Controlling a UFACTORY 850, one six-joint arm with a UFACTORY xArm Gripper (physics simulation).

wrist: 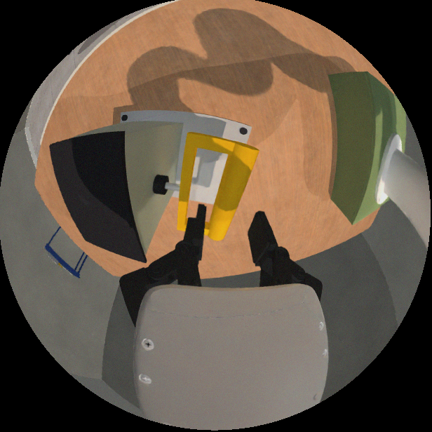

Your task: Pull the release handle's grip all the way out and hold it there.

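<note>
The release handle's yellow grip (pixel 234 185) is a rectangular frame with a thick bar on its right side. It stands beside a black and grey-green housing (pixel 102 185), joined by a short metal rod with a black collar (pixel 160 184). A grey mounting plate (pixel 200 120) shows behind and below the grip. My gripper (pixel 228 219) is partly open at the near end of the grip. In this view its left finger overlaps the frame's opening and its right finger is right of the thick bar, with a gap. The fingers' depth relative to the bar is unclear.
A green block (pixel 356 145) with a white round column (pixel 412 182) stands at the right on the wooden table (pixel 280 175). A blue frame-like object (pixel 62 261) is on the grey floor at lower left. The table's near edge runs beneath the gripper. Large shadows fall across the back.
</note>
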